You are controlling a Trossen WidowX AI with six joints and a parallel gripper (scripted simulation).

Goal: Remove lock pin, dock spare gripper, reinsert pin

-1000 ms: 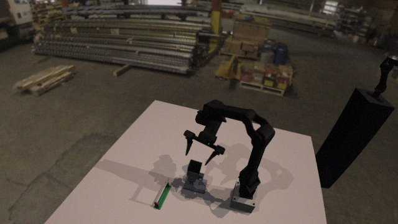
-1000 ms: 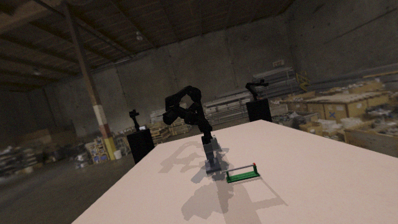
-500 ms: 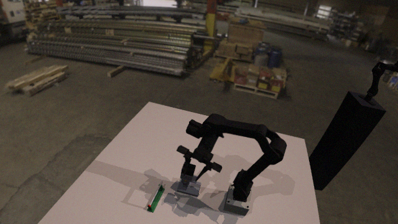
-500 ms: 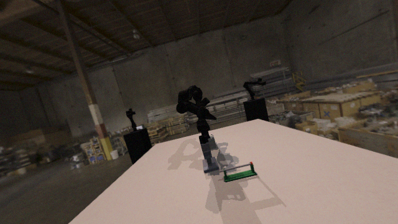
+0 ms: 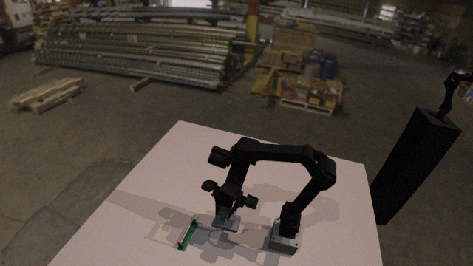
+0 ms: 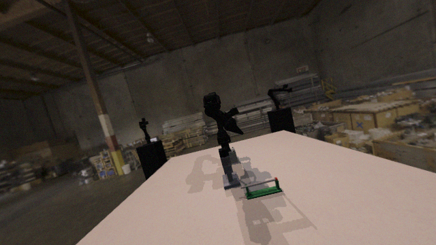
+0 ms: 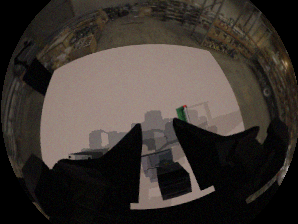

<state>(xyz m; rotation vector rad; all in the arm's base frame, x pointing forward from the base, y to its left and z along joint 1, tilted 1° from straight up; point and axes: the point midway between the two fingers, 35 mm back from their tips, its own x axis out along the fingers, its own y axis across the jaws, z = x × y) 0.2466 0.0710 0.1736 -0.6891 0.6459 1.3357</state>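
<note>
Now: gripper tip 150 mm short of the green cradle and 200 mm above it. Round my gripper tip: grey mount (10 mm ahead, 120 mm to the right, 180 mm below); spare gripper (20 mm ahead, 120 mm to the right, 100 mm below).
</note>
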